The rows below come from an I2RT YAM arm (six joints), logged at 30 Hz.
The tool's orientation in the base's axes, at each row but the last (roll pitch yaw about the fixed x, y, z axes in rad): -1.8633, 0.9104, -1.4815; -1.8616, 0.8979, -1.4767; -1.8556, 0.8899, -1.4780; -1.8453, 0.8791, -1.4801; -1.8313, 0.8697, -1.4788
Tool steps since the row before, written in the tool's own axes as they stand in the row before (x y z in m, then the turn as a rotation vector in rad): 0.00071, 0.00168, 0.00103, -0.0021, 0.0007, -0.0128; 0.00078, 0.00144, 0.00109, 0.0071, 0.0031, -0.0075; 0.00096, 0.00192, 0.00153, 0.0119, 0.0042, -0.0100; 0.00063, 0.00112, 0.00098, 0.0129, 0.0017, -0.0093; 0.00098, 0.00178, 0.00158, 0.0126, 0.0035, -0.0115
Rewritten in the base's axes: 0.00040, 0.00111, -0.00173, -0.0123, -0.0022, 0.0035; 0.00055, 0.00089, -0.00166, -0.0077, -0.0045, -0.0061; 0.00082, 0.00124, -0.00218, -0.0101, -0.0075, -0.0100; 0.00058, 0.00069, -0.00134, -0.0086, -0.0097, -0.0094; 0.00097, 0.00109, -0.00212, -0.0112, -0.0089, -0.0099
